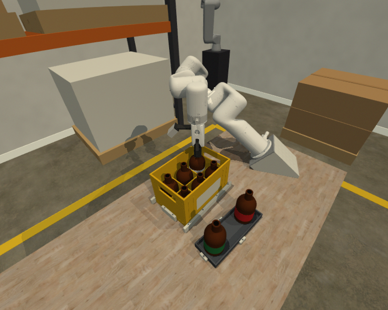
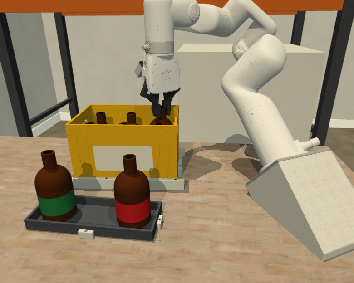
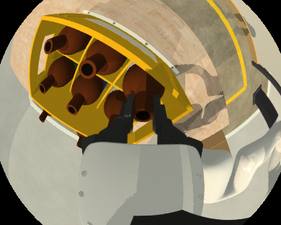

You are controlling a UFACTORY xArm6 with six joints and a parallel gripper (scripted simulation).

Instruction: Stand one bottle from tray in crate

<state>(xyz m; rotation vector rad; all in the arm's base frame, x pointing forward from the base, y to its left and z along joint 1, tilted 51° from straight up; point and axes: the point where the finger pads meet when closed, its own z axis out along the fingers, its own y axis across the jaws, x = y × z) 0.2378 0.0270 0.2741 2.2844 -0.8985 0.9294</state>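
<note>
The yellow crate is 90 mm ahead of my hand, 40 mm to the left of it and 90 mm below it. Also, from my hand: dark tray 140 mm ahead, 260 mm to the left, 160 mm below.
</note>
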